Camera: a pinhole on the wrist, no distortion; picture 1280 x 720 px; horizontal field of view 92.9 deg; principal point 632.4 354.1 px. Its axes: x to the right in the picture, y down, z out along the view. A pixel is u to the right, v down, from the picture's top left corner.
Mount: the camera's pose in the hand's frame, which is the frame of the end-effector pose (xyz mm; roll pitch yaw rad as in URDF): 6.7 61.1 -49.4 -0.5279 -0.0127 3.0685
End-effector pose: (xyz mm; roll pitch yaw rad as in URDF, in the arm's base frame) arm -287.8 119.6 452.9 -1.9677 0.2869 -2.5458
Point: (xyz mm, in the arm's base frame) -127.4 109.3 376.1
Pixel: 1047.7 25.5
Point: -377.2 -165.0 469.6
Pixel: 110.7 515.9
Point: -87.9 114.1 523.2
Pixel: 1172.4 497.3
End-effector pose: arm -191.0 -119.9 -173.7 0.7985 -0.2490 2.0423
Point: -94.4 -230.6 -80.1
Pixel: 1163.6 23.4
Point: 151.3 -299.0 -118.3
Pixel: 1171.8 307.9
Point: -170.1 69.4 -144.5
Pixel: 42.2 544.6
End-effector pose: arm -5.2 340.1 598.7 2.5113 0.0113 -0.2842
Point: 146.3 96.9 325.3
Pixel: 275.5 100.0
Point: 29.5 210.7 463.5
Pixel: 450.7 138.8
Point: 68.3 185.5 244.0
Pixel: 467.6 254.4
